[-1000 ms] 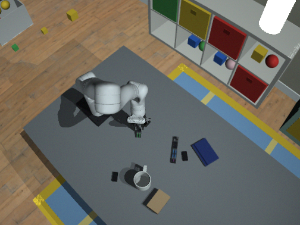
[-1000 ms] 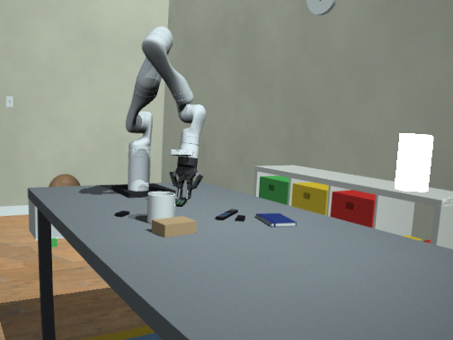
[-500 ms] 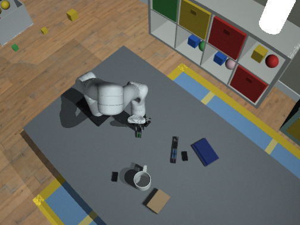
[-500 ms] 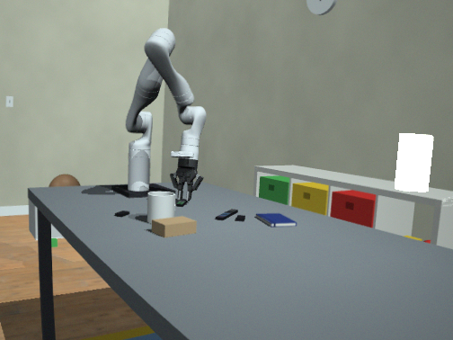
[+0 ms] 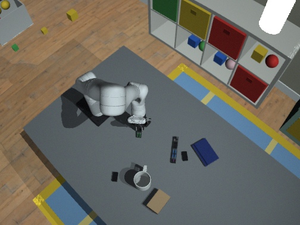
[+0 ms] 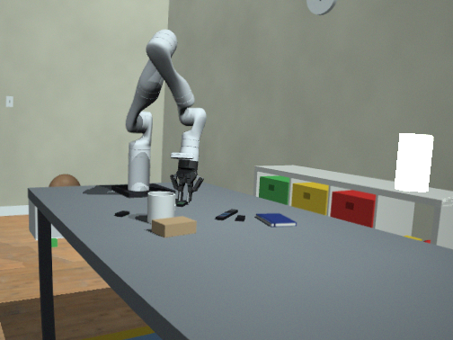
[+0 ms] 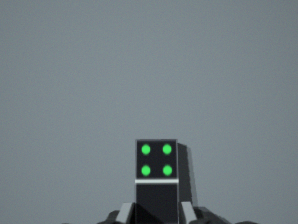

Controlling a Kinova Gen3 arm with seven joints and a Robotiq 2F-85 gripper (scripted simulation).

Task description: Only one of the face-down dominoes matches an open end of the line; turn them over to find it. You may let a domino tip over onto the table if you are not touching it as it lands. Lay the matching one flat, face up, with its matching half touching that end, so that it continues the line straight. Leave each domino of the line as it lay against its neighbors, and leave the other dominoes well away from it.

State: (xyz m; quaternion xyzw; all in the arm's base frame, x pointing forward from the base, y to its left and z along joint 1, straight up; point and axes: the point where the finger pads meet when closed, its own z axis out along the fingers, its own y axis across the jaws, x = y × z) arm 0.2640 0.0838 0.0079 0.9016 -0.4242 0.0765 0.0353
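The dark domino lies 20 mm ahead of my hand, 20 mm to the right of it and 20 mm below it. Also, from my hand: white mug: 230 mm ahead, 200 mm to the right, 10 mm above; cardboard box: 360 mm ahead, 220 mm to the right, 10 mm below.
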